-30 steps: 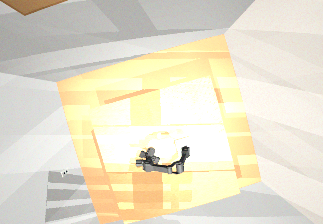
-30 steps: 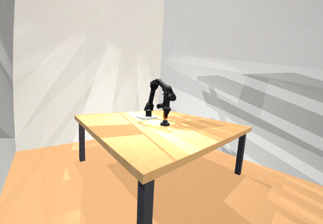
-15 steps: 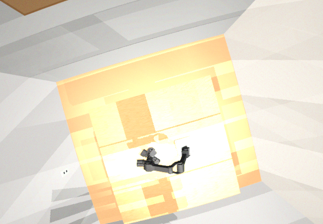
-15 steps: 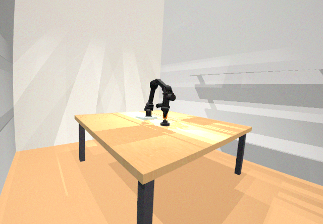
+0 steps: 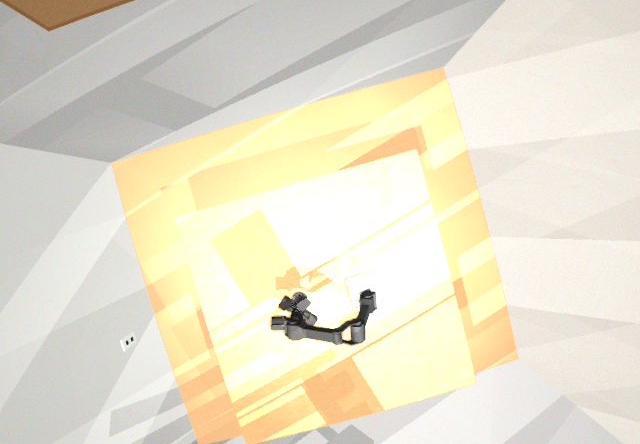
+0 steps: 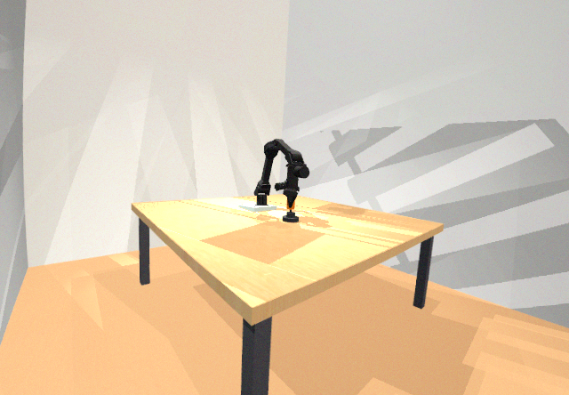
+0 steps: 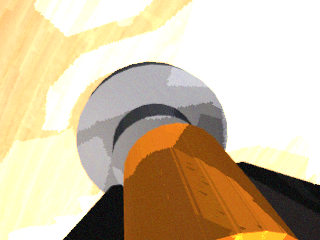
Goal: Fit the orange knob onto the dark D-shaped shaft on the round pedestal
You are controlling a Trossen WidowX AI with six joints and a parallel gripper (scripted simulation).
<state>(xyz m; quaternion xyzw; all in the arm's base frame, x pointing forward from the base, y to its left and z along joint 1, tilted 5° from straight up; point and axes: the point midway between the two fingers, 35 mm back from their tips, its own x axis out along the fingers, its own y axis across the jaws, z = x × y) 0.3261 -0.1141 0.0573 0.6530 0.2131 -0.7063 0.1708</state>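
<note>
The pedestal lies 4 cm below my gripper tip. Round my gripper tip: orange knob 2 cm above.
</note>
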